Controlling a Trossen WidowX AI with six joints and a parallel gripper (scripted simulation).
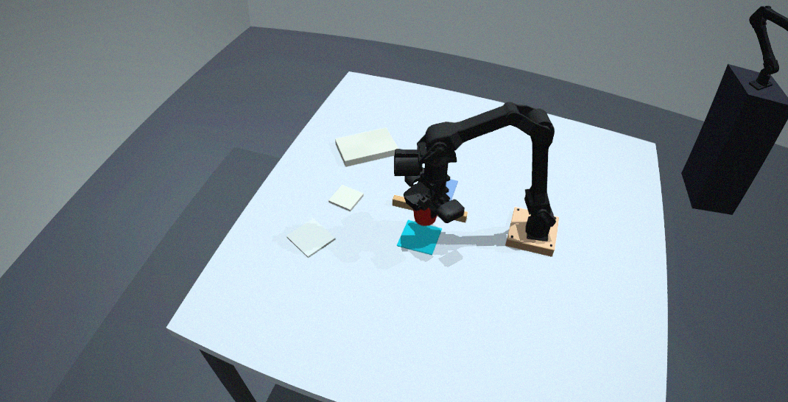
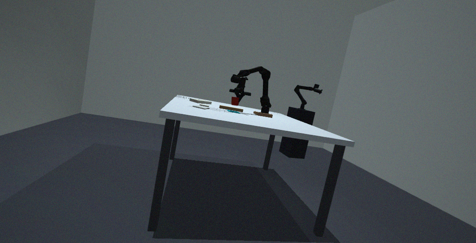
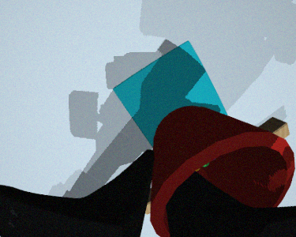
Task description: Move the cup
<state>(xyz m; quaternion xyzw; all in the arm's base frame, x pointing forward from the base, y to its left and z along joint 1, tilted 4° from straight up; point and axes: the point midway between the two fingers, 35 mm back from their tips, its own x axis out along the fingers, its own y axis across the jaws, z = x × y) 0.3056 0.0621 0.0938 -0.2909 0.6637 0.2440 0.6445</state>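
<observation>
The bright cyan pad lies 10 cm below my gripper tip and 3 cm ahead of it. From my gripper tip the other things lie so: red cup 2 cm to the right, 2 cm ahead; white block 34 cm to the right, 26 cm ahead, 8 cm below; wooden bar 10 cm to the right, 9 cm below, 2 cm ahead.
</observation>
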